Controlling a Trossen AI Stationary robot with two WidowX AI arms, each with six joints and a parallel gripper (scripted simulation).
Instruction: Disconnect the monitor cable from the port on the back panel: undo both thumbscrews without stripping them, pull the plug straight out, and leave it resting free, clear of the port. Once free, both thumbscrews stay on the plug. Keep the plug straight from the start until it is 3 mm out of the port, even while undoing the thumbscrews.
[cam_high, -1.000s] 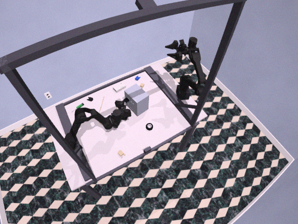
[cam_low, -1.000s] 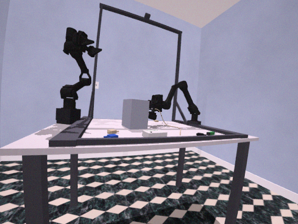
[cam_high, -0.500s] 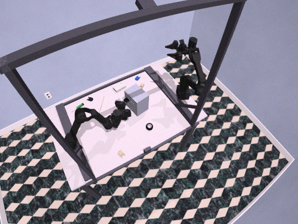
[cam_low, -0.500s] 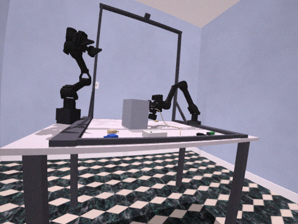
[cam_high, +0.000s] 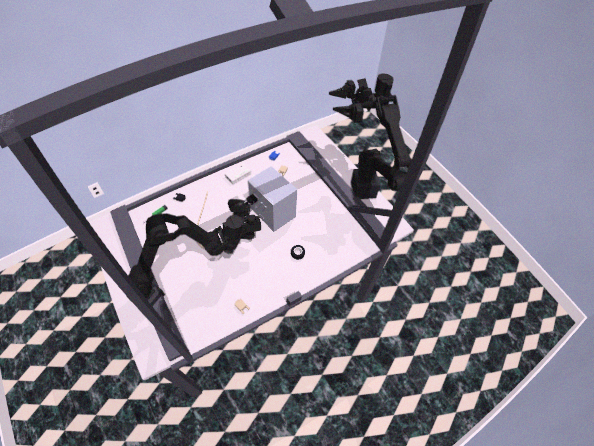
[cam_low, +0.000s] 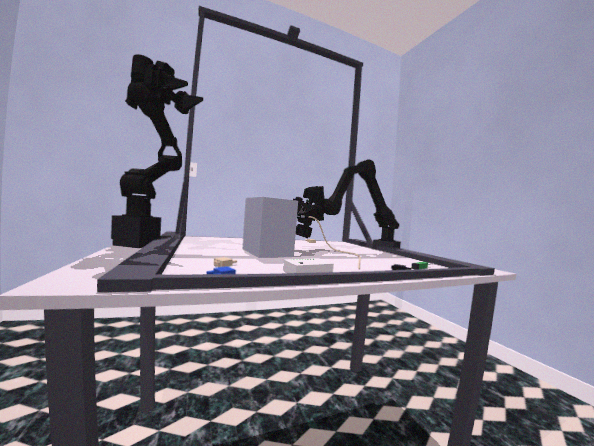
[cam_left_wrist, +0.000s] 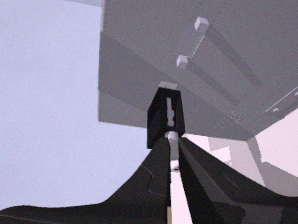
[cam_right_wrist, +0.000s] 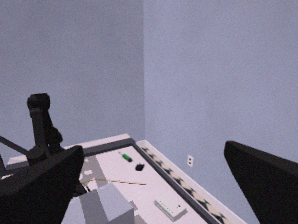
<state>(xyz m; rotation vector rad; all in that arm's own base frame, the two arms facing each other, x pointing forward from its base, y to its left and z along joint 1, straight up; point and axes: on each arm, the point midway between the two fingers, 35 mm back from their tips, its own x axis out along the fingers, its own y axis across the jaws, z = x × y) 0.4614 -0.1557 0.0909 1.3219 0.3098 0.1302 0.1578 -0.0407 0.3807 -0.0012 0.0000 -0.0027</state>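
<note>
The grey box lies 13 cm to the right of my left hand, 5 cm below it and 3 cm ahead of it.
</note>
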